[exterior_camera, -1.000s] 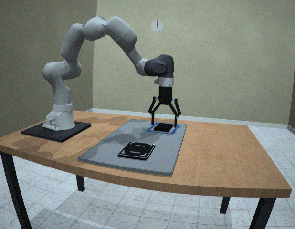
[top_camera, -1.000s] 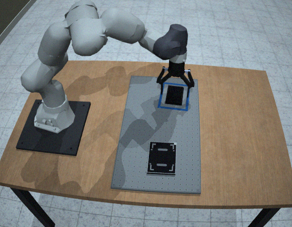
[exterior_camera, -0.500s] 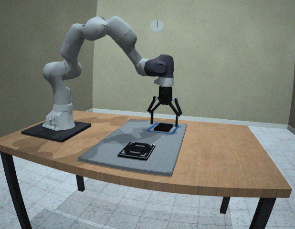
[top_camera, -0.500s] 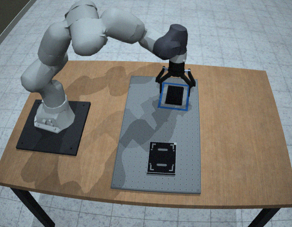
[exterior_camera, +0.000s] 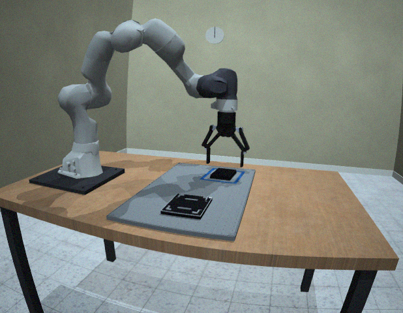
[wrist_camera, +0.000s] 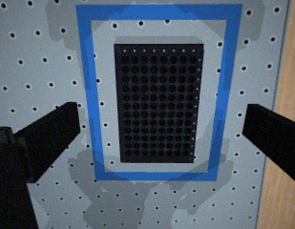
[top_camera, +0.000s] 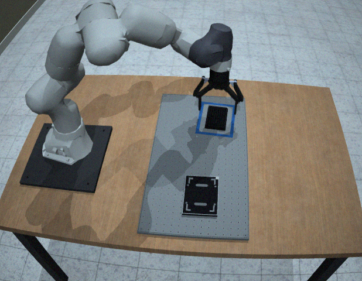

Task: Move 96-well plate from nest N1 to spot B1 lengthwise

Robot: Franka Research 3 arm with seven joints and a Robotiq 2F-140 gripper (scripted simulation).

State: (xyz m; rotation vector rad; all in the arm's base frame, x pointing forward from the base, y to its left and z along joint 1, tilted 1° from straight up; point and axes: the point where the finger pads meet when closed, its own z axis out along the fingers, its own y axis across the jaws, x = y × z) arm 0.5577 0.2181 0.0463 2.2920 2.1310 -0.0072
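Now: the black 96-well plate 50 mm below my hand. Also, from my hand: black plate nest N1: 400 mm to the right, 50 mm below, 40 mm behind.
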